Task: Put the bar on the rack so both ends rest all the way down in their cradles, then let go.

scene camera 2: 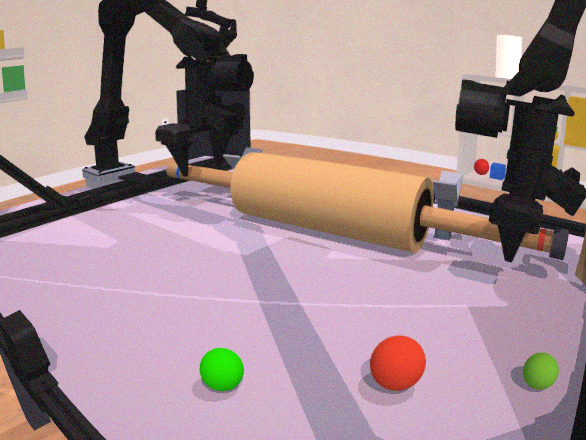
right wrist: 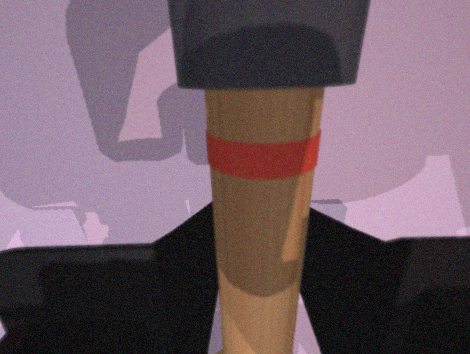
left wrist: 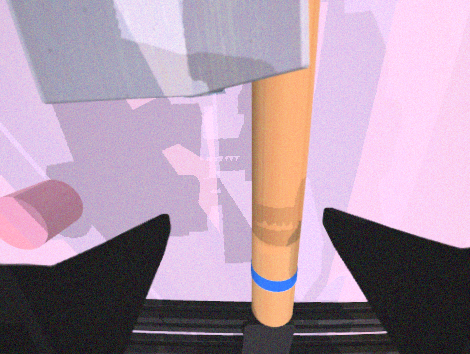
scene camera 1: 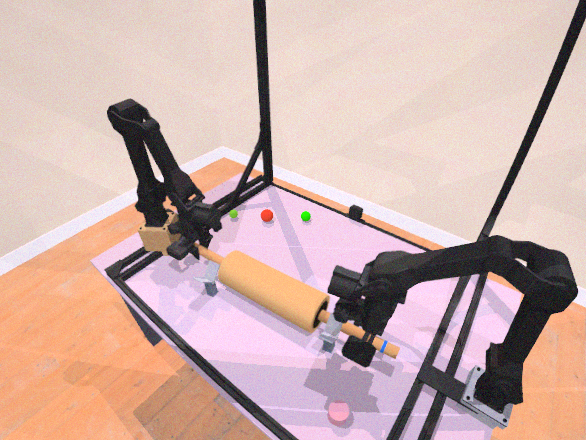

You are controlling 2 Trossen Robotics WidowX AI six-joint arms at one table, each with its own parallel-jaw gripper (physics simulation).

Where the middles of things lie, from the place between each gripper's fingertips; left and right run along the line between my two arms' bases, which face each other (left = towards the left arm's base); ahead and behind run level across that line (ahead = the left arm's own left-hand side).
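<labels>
My right gripper is 29 cm past the red ball (scene camera 2: pixel 397 363) and 6 cm to the right of it. As for the pink cylinder (left wrist: pixel 43 210), from my right hand it's 58 cm to the left and 20 cm ahead.
My left gripper is 16 cm short of the pink cylinder and 4 cm above it. Counted from my left hand, the red ball is 51 cm to the right, 33 cm behind and 3 cm below. Going by its middle, the pink cylinder is nearer to my left gripper than to my right gripper.
</labels>
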